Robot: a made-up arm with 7 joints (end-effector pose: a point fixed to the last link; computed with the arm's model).
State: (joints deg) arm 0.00 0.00 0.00 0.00 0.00 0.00 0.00
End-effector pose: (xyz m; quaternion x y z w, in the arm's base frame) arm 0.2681 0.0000 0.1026 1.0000 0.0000 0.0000 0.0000
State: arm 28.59 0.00 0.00 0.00 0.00 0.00 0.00
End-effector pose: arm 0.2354 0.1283 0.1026 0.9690 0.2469 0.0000 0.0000
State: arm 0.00 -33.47 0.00 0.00 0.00 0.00 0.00
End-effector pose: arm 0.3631 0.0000 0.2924 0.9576 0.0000 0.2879 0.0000
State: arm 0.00 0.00 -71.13 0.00 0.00 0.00 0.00
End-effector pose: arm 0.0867 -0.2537 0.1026 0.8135 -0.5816 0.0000 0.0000
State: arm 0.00 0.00 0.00 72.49 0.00 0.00 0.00
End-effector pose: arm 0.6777 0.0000 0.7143 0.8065 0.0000 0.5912 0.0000
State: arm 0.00 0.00 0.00 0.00 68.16 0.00 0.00
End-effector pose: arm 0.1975 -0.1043 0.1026 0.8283 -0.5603 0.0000 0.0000
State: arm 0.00 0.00 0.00 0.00 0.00 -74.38 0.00
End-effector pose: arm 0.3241 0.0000 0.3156 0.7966 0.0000 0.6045 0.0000
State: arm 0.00 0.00 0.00 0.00 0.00 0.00 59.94
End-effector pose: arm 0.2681 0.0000 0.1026 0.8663 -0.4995 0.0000 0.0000
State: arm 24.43 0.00 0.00 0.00 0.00 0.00 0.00
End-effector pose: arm 0.2441 0.1109 0.1026 0.9774 0.2116 0.0000 0.0000
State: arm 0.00 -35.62 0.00 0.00 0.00 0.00 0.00
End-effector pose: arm 0.3652 0.0000 0.3061 0.9521 0.0000 0.3059 0.0000
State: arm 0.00 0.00 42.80 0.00 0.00 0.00 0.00
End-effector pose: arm 0.1967 0.1822 0.1026 0.9311 0.3649 0.0000 0.0000
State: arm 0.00 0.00 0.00 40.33 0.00 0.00 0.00
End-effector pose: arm 0.5964 0.0000 0.3791 0.9387 0.0000 0.3447 0.0000
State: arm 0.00 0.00 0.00 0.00 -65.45 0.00 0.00
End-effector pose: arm 0.2024 0.1022 0.1026 0.8413 0.5406 0.0000 0.0000
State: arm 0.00 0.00 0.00 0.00 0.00 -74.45 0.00
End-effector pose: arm 0.3240 0.0000 0.3158 0.7963 0.0000 0.6049 0.0000
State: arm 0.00 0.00 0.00 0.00 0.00 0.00 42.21
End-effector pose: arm 0.2681 0.0000 0.1026 0.9329 -0.3601 0.0000 0.0000
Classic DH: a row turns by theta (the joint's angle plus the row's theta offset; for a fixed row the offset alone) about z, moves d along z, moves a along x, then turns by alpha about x. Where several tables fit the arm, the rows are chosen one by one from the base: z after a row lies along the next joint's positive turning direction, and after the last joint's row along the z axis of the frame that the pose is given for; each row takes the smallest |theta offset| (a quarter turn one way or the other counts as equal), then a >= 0, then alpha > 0; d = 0 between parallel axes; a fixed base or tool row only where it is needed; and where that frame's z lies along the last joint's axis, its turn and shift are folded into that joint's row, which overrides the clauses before.
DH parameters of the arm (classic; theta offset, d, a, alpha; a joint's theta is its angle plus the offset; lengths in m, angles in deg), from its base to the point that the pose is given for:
joint 1: 0 0.3555 0 -90
joint 2: 0 0 0 90
joint 3: 0 0.3323 0.0557 90
joint 4: 0 0 0.1 90
joint 5: 0 0.4418 0 90
joint 6: 0 0 0.1124 -90
joint 7: 0 0.1434 0 0

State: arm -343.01 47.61 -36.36 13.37 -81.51 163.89 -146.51
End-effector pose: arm 0.1406 -0.2099 0.3114 0.1428 0.1724 0.7239 0.6526
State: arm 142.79 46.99 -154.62 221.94 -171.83 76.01 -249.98
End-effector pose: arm -0.7395 0.2784 0.4628 0.8821 0.3838 -0.2678 0.0538
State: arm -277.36 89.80 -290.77 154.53 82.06 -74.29 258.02
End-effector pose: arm 0.0542 0.7212 0.1649 -0.9284 -0.2873 -0.2249 0.0696
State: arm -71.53 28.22 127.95 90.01 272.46 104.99 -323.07
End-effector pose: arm 0.5261 0.1661 0.8332 0.8574 -0.0276 0.3730 0.3536
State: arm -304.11 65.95 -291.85 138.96 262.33 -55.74 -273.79
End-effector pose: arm 0.0760 0.6964 0.7006 -0.2182 -0.3323 -0.1143 0.9104
